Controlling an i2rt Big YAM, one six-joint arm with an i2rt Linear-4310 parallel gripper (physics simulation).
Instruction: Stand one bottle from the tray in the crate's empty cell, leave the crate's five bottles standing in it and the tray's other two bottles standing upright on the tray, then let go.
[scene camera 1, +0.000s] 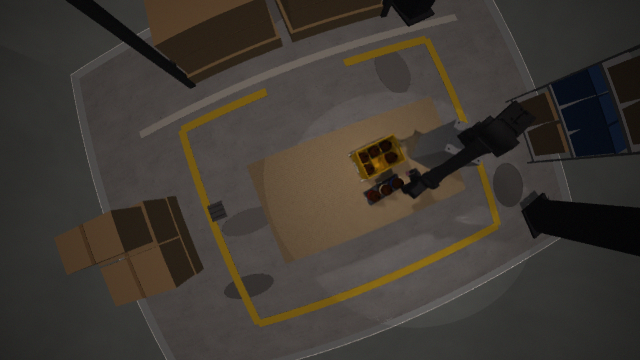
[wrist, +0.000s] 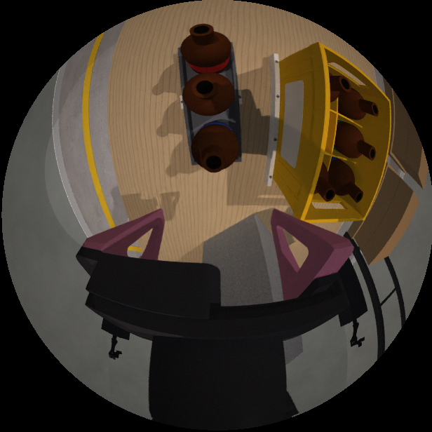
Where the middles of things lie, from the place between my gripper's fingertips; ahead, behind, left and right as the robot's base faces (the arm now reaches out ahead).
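Scene:
Hand 11 cm short of the cream-banded bottle (wrist: 208, 93), 14 cm above it.

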